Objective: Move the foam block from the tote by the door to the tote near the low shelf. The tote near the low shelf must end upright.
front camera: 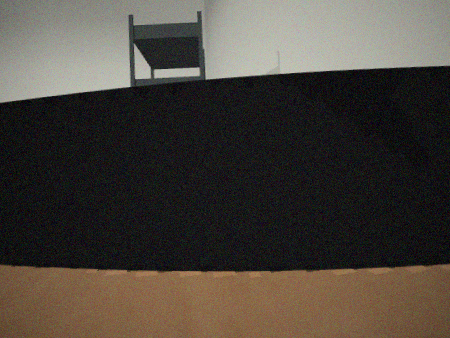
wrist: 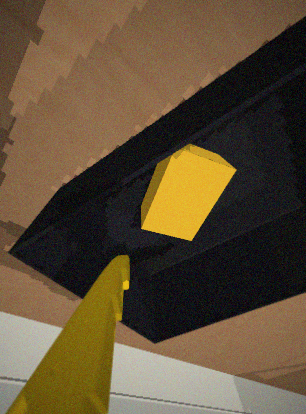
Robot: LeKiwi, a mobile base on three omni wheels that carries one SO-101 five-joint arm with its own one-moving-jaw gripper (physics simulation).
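Frame: origin at the arm's base, x ahead, y left, z up, level; millimetres.
Seen in the pictures: hand at its tool point: (wrist: 128,267).
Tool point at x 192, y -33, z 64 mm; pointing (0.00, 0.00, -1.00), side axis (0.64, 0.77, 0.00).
Pixels of each thing's top centre, then the offset from my tool point to it. Level surfaces: height alone.
- black tote at its top centre: (wrist: 249,246) (front camera: 209,114) 94 mm ahead, 36 mm left, 53 mm down
- yellow foam block at its top centre: (wrist: 184,201) 59 mm ahead, 11 mm left, 106 mm down
- Brown floor at its surface level: 153 mm down
A black tote (front camera: 225,180) (wrist: 225,290) fills the middle of the front view as a wide dark wall. The wrist view looks down into it, and it stands upright with its open side up. The yellow foam block (wrist: 187,195) lies inside it, near the middle of the wrist view. The front wall hides the block in the front view. My gripper (wrist: 122,261) is open. One yellow notched jaw shows at lower left, its tip drawn over the tote, below and left of the block and apart from it. The moving jaw is out of the picture. A second tote does not show.
A dark grey shelf unit (front camera: 131,52) stands behind the tote at upper left in the front view. A pale wall (front camera: 325,40) (wrist: 50,340) rises beyond the tote. Brown floor (front camera: 225,305) (wrist: 100,85) lies on the tote's near side.
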